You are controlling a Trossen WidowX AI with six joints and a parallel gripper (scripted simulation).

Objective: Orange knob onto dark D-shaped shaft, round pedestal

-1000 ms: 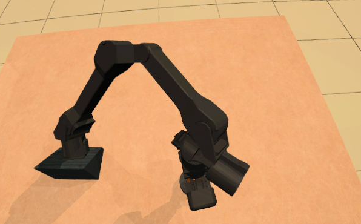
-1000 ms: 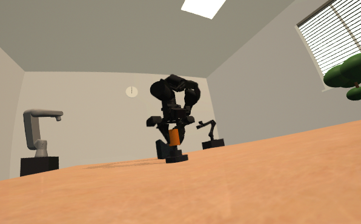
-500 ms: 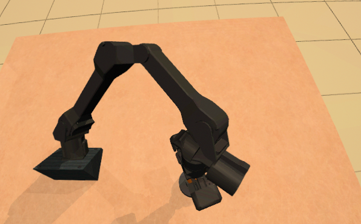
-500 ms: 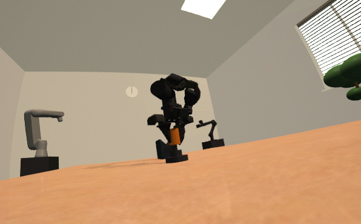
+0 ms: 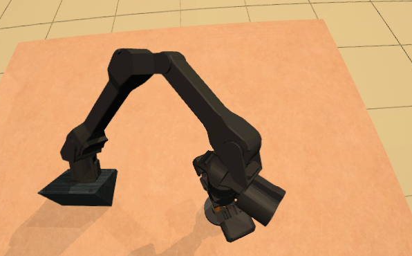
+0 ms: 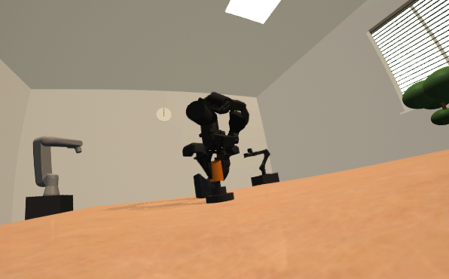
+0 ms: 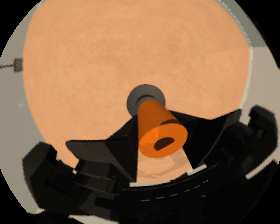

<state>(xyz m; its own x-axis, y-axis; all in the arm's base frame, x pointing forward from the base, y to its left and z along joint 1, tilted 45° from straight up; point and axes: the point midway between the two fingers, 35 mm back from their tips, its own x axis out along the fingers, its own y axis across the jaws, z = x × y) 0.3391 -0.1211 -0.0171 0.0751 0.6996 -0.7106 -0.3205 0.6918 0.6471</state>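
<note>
The orange knob lies 20 mm above my gripper tip. Also, from my gripper tip: dark round pedestal 40 mm below.
</note>
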